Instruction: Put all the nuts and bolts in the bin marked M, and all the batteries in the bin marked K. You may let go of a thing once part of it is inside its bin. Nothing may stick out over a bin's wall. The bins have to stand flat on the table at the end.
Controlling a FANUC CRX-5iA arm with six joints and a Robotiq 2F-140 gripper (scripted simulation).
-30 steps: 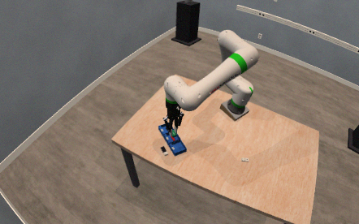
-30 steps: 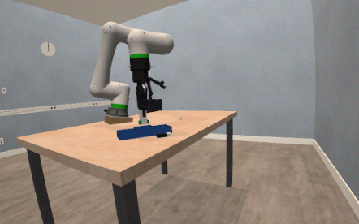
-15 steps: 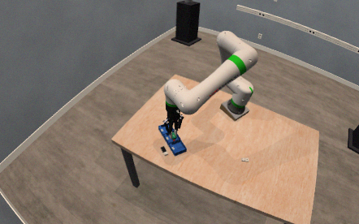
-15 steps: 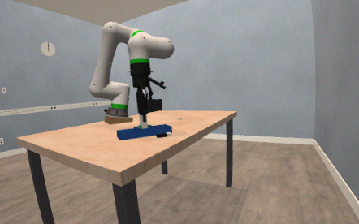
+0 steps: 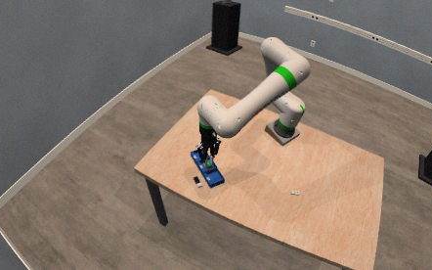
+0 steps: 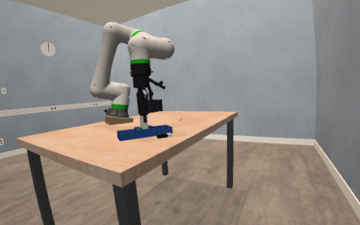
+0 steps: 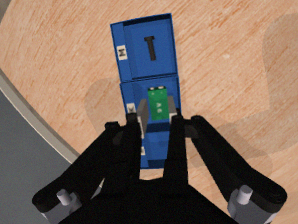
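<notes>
Now: the green battery 3 cm below my hand, 1 cm to the right of it and 1 cm behind it. From my hand the other things lie so: red battery (5 cm below); joined blue bins (4 cm below, 1 cm ahead); small dark bolt (8 cm to the right, 5 cm below, 4 cm behind).
</notes>
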